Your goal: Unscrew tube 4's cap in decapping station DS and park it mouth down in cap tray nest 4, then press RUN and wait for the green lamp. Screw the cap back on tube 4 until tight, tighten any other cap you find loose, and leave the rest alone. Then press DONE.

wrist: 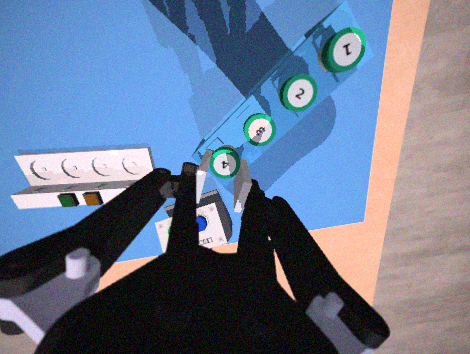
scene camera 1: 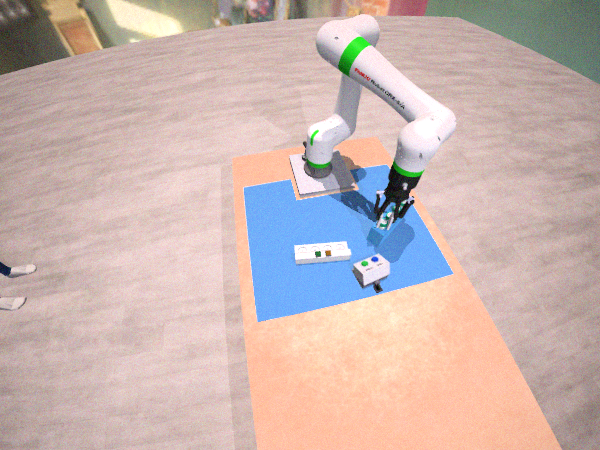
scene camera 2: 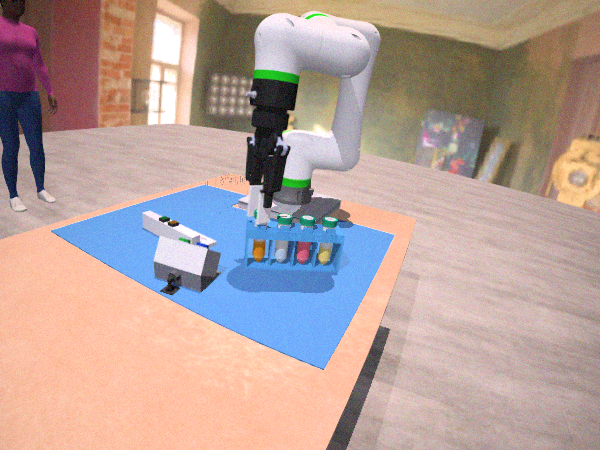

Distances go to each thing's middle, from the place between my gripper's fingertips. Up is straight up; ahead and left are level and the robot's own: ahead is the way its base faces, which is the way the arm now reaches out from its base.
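Button box [scene camera 2: 192, 266]: 70 mm below my hand, 100 mm to the right of it, 140 mm ahead of it.
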